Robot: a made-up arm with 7 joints. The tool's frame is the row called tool.
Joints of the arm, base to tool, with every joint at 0 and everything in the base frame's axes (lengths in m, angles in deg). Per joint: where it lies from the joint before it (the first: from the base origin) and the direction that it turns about. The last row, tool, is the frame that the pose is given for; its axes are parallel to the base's.
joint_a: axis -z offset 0 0 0.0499
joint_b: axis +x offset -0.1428 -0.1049 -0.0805
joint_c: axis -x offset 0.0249 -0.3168 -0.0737
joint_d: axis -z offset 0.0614 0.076 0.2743
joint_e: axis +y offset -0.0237 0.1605 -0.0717
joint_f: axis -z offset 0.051 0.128 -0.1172
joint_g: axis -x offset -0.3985 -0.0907 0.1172
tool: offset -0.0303 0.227 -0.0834
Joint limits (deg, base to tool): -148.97..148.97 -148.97..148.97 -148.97..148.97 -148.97..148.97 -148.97..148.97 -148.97..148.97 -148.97..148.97
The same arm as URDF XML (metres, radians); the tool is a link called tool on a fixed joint. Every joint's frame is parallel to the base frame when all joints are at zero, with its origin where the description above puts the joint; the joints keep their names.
<robot name="arm">
<joint name="tool_joint" type="fixed"><parent link="link7"/><child link="tool"/><origin xyz="-0.0303 0.2270 -0.0834" rpy="0.0000 0.0000 0.0000"/></joint>
<joint name="joint_g" type="revolute"><parent link="link6"/><child link="link7"/><origin xyz="-0.3985 -0.0907 0.1172" rpy="0.0000 0.0000 0.0000"/><axis xyz="-1 0 0"/><limit lower="-2.6000" upper="2.6000"/></joint>
<joint name="joint_f" type="revolute"><parent link="link5"/><child link="link6"/><origin xyz="0.0510 0.1280 -0.1172" rpy="0.0000 0.0000 0.0000"/><axis xyz="0 0 -1"/><limit lower="-2.6000" upper="2.6000"/></joint>
<joint name="joint_e" type="revolute"><parent link="link4"/><child link="link5"/><origin xyz="-0.0237 0.1605 -0.0717" rpy="0.0000 0.0000 0.0000"/><axis xyz="0 1 0"/><limit lower="-2.6000" upper="2.6000"/></joint>
<joint name="joint_d" type="revolute"><parent link="link3"/><child link="link4"/><origin xyz="0.0614 0.0760 0.2743" rpy="0.0000 0.0000 0.0000"/><axis xyz="0 0 -1"/><limit lower="-2.6000" upper="2.6000"/></joint>
<joint name="joint_c" type="revolute"><parent link="link2"/><child link="link3"/><origin xyz="0.0249 -0.3168 -0.0737" rpy="0.0000 0.0000 0.0000"/><axis xyz="-1 0 0"/><limit lower="-2.6000" upper="2.6000"/></joint>
<joint name="joint_b" type="revolute"><parent link="link1"/><child link="link2"/><origin xyz="-0.1428 -0.1049 -0.0805" rpy="0.0000 0.0000 0.0000"/><axis xyz="1 0 0"/><limit lower="-2.6000" upper="2.6000"/></joint>
<joint name="joint_a" type="revolute"><parent link="base"/><child link="link1"/><origin xyz="0.0000 0.0000 0.0499" rpy="0.0000 0.0000 0.0000"/><axis xyz="0 0 -1"/><limit lower="-2.6000" upper="2.6000"/></joint>
<link name="base"/>
<link name="link1"/>
<link name="link2"/>
<link name="link3"/>
<link name="link4"/>
<link name="link5"/>
<link name="link6"/>
<link name="link7"/>
<link name="tool"/>
</robot>

